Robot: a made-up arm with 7 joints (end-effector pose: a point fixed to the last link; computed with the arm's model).
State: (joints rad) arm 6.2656 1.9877 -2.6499 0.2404 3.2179 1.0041 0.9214
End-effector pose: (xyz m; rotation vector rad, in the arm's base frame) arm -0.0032 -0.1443 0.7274 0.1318 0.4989 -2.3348
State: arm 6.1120 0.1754 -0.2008 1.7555 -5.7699 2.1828 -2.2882
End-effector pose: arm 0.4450 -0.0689 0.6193 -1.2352 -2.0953 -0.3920
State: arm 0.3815 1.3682 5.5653 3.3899 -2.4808 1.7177 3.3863
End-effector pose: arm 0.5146 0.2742 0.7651 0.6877 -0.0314 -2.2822
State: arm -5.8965 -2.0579 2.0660 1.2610 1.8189 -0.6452 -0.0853
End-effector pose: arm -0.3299 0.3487 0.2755 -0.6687 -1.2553 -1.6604
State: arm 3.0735 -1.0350 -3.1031 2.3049 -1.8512 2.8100 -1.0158
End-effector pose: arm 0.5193 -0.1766 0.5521 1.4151 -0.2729 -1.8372
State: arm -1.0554 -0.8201 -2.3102 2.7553 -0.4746 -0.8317 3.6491
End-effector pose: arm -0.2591 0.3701 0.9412 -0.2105 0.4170 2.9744
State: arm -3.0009 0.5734 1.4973 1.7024 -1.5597 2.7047 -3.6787
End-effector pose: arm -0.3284 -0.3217 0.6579 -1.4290 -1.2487 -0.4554
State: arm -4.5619 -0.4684 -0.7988 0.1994 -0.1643 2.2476 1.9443
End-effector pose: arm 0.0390 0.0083 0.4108 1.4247 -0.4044 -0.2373
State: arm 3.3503 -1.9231 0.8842 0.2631 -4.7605 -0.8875 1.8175
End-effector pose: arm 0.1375 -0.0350 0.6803 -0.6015 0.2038 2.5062
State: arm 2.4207 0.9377 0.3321 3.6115 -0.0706 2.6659 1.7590
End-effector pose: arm -0.3660 0.3098 0.6975 2.7760 1.1657 -0.3119
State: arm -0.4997 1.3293 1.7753 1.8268 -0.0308 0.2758 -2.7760
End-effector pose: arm 0.6855 0.1794 0.6547 0.4753 1.7905 2.1991
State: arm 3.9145 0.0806 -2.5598 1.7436 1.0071 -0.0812 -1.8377
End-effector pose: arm 0.1749 0.4190 0.9689 -0.8063 -1.4958 -2.2167
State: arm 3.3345 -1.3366 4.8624 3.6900 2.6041 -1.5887 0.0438
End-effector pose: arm 0.4782 0.1293 0.4698 0.3382 2.2989 1.6914
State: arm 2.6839 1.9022 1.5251 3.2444 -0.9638 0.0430 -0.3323
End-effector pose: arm -0.6121 0.4057 0.2678 -0.7057 -1.8066 -0.2274
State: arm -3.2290 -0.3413 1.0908 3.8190 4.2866 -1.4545 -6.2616
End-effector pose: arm 0.2953 -0.0416 0.8075 -0.0663 1.6208 -1.3104
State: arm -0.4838 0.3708 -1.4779 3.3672 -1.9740 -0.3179 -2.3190
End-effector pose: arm 0.3520 -0.1456 1.0202 -0.9724 0.2991 -2.9535
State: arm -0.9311 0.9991 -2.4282 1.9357 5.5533 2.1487 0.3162
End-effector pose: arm -0.0791 -0.1755 0.9330 -1.2497 -1.7014 -1.3010
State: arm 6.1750 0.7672 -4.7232 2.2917 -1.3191 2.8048 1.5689
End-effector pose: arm 0.4488 0.1604 0.6492 2.0723 -1.1308 0.0274
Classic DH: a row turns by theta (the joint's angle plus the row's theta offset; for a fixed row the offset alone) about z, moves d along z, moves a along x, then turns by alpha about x. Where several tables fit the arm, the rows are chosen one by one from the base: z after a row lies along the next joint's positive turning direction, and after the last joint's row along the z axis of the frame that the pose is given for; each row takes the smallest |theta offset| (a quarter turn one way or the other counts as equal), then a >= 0, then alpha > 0; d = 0 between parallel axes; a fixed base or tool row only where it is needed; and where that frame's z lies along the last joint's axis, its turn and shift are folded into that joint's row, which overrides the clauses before.
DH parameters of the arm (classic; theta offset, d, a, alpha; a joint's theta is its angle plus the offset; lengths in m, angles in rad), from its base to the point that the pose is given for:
joint 1: 0 0.4217 0 -1.5708
joint 2: 0 0 0 1.5708
joint 3: 0 0.3047 0.0766 1.5708
joint 4: 0 0 0.0682 1.5708
joint 5: 0 0.3016 0 1.5708
joint 6: 0 0 0.1123 -1.5708
joint 7: 0 0.1434 0 0

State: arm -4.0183 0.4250 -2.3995 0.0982 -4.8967 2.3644 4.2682
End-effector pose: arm 0.1541 0.1661 0.4430 -1.0182 -0.6179 -0.4732
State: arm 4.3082 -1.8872 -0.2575 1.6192 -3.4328 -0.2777 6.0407
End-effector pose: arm -0.0014 0.4169 0.7820 0.2344 -0.3723 -2.3962
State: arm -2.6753 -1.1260 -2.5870 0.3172 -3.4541 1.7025 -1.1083
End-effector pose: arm 0.0068 0.2888 0.1321 -1.4645 1.3035 0.6341
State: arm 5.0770 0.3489 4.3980 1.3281 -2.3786 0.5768 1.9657
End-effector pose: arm -0.5247 -0.1260 0.7062 0.2714 -1.1833 -0.8541
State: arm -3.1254 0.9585 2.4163 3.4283 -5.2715 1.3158 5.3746
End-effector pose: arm -0.5889 0.0996 0.8561 -0.0076 0.4750 2.1361
